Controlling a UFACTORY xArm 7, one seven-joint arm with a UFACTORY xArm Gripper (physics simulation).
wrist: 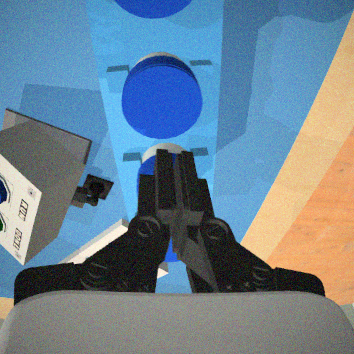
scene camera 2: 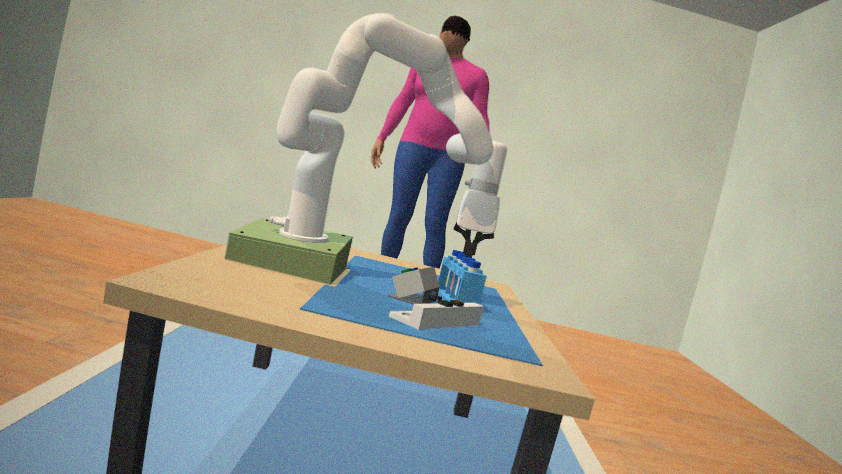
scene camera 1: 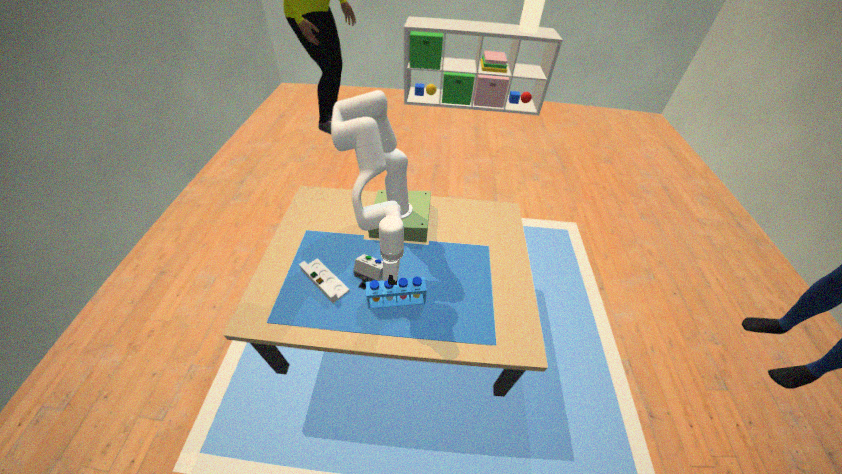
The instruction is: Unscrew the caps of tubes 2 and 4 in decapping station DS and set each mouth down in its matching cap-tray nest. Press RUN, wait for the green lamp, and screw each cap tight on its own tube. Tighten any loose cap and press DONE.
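Frame: origin at the arm's base, x ahead, y left, z up, level; millimetres.
Seen in the pictures: gripper, fingertip midpoint: [wrist: 169, 172] [scene camera 2: 468, 257] [scene camera 1: 392, 282]; arm's base, link origin: [scene camera 2: 303, 236].
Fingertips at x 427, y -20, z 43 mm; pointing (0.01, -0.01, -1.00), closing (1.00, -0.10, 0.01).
Note:
Offsets run from my fingertips to a thing's middle. "spot": to the spot under its first point. Level surfaces: height alone.
The light blue rack {dx -3, dy +11, dz -69 mm} [scene camera 1: 397, 303] [scene camera 2: 471, 287] [wrist: 209, 117] holds a row of upright tubes, each under a blue cap. My gripper [scene camera 1: 391, 280] [scene camera 2: 469, 254] [wrist: 169, 172] is shut and empty, fingertips just above the second cap from the left in scene camera 1. They partly hide that cap {dx +0, dy -14, dz -7 mm} [wrist: 143, 172] in the wrist view. The neighbouring cap {dx -5, dy +37, dz -7 mm} [scene camera 1: 403, 282] [wrist: 161, 100] shows whole. The white cap tray {dx -95, dy -282, dz -94 mm} [scene camera 1: 327, 289] [scene camera 2: 450, 317] lies left of the rack, with no cap seen in its nests. The grey button box {dx -130, dy -93, dz -79 mm} [scene camera 1: 367, 269] [scene camera 2: 415, 283] [wrist: 55, 175] carries a green and a blue button.
A small black fixture {spot: dx -66, dy -121, dz -100 mm} [scene camera 1: 363, 283] [wrist: 96, 188] stands between the button box and the rack. Small dark green and brown squares {spot: dx -80, dy -301, dz -76 mm} [scene camera 1: 317, 277] show on the tray. The blue mat {dz -121 mm} [scene camera 1: 465, 294] [scene camera 2: 500, 341] lies on the wooden table {dz -124 mm} [scene camera 1: 518, 329]. The arm's green base [scene camera 1: 417, 230] [scene camera 2: 282, 256] stands behind.

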